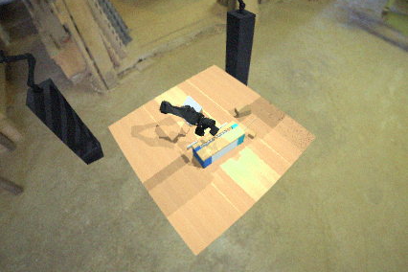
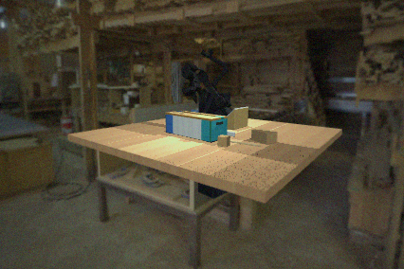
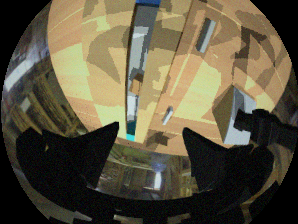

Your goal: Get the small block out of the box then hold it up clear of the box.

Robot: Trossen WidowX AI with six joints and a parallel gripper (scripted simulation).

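The small tan block lies 40 mm ahead of my gripper tip, 10 mm to the left of it and 100 mm below it. From my gripper tip the other things lie so: larger tan block (110 mm behind, 390 mm to the left, 160 mm below); then box (30 mm ahead, 10 mm to the left, 130 mm below).
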